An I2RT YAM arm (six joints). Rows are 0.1 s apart.
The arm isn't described. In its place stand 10 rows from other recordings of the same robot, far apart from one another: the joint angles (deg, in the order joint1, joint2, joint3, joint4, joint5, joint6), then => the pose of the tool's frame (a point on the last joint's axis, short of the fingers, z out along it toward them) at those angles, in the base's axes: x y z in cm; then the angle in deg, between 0 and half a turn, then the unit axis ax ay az.
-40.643 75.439 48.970 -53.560 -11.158 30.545 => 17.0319 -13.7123 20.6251 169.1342 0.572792 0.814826 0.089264
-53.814 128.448 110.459 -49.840 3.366 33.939 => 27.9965 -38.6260 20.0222 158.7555 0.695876 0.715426 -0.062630
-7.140 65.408 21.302 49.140 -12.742 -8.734 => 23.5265 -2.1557 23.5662 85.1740 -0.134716 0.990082 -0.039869
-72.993 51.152 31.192 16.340 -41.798 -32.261 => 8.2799 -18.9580 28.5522 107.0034 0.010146 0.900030 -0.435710
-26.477 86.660 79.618 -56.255 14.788 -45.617 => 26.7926 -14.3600 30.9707 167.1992 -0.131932 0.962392 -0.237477
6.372 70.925 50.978 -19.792 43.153 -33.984 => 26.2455 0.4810 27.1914 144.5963 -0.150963 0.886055 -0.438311
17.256 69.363 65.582 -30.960 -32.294 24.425 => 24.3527 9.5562 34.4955 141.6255 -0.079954 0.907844 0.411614
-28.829 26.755 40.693 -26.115 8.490 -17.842 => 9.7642 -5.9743 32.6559 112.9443 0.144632 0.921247 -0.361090
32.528 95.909 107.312 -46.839 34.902 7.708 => 31.4107 17.6166 42.3520 119.6997 -0.055464 0.991759 -0.115491
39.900 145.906 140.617 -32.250 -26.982 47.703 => 42.8414 37.9264 23.4229 160.9651 -0.044129 0.889509 0.454781
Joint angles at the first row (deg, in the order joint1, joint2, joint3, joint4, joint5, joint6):
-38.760, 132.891, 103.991, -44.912, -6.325, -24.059
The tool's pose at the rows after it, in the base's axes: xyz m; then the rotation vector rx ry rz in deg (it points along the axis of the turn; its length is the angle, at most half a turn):
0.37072 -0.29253 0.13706 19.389 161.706 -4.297
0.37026 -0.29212 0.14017 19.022 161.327 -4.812
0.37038 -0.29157 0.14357 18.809 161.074 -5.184
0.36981 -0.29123 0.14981 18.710 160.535 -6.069
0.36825 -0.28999 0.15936 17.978 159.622 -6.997
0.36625 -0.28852 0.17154 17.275 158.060 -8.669
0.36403 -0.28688 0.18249 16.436 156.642 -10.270
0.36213 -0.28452 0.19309 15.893 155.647 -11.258
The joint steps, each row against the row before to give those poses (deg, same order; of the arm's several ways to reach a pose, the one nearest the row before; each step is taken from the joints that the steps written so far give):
0.002, -0.393, -0.430, 0.001, -0.075, -0.115
0.009, -0.552, -0.288, 0.263, 0.072, -0.197
0.068, -0.414, 0.041, -0.089, 0.088, -0.053
0.009, -0.833, -0.062, 0.000, 0.265, -0.015
0.000, -1.455, -0.393, 0.086, 0.008, -0.384
0.000, -1.967, -0.735, 0.720, 0.166, -0.303
0.000, -1.846, -0.774, 0.732, 0.176, -0.435
0.088, -1.594, -0.325, -0.043, 0.088, -0.187

